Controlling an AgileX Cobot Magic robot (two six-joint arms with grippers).
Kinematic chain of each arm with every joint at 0, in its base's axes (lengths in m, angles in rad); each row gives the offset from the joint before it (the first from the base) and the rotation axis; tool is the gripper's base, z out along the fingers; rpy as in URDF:
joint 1: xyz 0 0 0.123 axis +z
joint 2: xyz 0 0 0 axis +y
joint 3: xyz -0.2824 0 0.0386 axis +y
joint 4: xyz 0.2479 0 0.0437 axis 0.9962 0 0.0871
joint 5: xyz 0 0 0 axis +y
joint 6: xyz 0.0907 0 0.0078 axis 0.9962 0 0.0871
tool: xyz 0 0 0 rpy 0 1.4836 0
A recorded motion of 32 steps. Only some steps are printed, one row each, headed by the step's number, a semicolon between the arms.
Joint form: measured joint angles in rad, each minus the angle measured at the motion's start. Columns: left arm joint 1, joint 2, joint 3, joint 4, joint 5, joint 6; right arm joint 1, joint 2, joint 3, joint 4, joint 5, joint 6.
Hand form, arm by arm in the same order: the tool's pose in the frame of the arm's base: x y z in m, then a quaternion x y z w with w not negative. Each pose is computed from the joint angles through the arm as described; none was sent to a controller.
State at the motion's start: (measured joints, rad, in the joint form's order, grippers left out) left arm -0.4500 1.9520 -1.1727 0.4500 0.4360 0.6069; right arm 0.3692 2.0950 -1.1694 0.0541 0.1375 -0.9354
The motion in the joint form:
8: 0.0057 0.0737 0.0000 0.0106 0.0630 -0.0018; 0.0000 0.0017 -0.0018 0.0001 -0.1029 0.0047
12: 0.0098 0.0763 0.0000 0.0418 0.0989 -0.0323; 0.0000 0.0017 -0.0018 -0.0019 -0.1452 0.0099
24: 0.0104 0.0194 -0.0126 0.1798 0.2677 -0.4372; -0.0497 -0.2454 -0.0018 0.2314 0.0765 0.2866
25: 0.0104 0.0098 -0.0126 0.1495 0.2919 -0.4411; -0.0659 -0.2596 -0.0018 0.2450 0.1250 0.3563
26: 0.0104 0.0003 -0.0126 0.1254 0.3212 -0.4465; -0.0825 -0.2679 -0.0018 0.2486 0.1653 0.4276
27: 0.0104 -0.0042 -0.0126 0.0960 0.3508 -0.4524; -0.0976 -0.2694 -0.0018 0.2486 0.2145 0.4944
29: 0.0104 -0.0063 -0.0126 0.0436 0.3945 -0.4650; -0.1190 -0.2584 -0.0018 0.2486 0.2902 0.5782
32: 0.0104 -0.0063 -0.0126 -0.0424 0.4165 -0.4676; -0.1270 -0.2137 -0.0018 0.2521 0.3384 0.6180
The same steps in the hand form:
8: 0.3561 -0.1480 0.1182 0.63906 0.74189 0.14998 0.13677; 0.3894 0.1509 0.1063 -0.54846 0.76307 -0.08496 0.33121
12: 0.3556 -0.1432 0.1169 0.63402 0.74734 0.15926 0.11891; 0.3921 0.1517 0.1088 -0.54258 0.75814 -0.09039 0.35023
24: 0.3534 -0.1278 0.1423 0.49262 0.83830 0.20679 0.10868; 0.3768 0.1304 0.1973 -0.32323 0.86743 0.01827 0.37782
25: 0.3506 -0.1270 0.1450 0.47938 0.84826 0.20080 0.10165; 0.3744 0.1245 0.2001 -0.28534 0.88652 0.03812 0.36224
26: 0.3476 -0.1258 0.1478 0.46686 0.85707 0.19731 0.09245; 0.3729 0.1184 0.2011 -0.24885 0.90278 0.05362 0.34668
27: 0.3445 -0.1250 0.1485 0.45330 0.86683 0.19151 0.08033; 0.3710 0.1131 0.1991 -0.21661 0.91871 0.06744 0.32327
29: 0.3394 -0.1244 0.1479 0.42981 0.88300 0.17891 0.05972; 0.3683 0.1058 0.1912 -0.17483 0.94014 0.08342 0.28038
32: 0.3342 -0.1271 0.1459 0.40377 0.90130 0.15030 0.04507; 0.3677 0.1038 0.1721 -0.15440 0.95543 0.09087 0.23466

